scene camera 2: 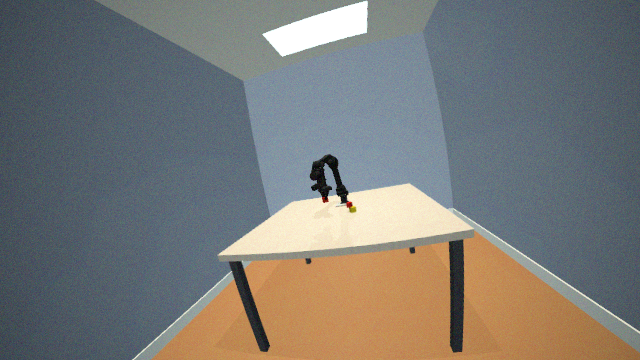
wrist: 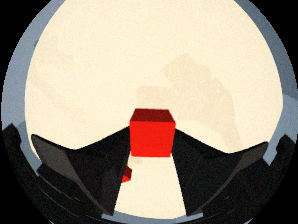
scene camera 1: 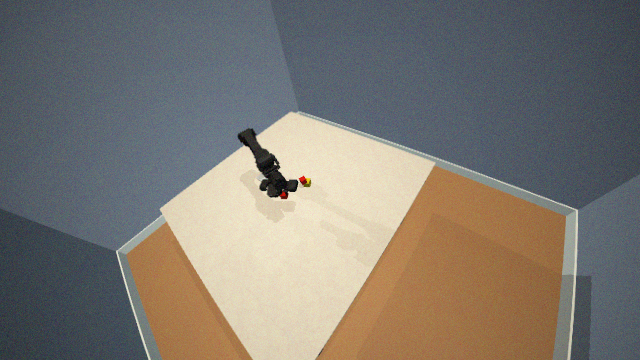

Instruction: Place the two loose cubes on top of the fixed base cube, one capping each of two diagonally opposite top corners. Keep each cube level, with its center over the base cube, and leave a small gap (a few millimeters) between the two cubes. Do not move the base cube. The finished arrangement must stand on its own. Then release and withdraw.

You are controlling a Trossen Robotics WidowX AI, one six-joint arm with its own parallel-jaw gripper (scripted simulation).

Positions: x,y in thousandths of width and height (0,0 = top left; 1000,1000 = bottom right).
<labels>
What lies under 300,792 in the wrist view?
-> My gripper.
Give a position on a red cube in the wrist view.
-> At 508,587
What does my gripper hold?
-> A red cube.
</labels>
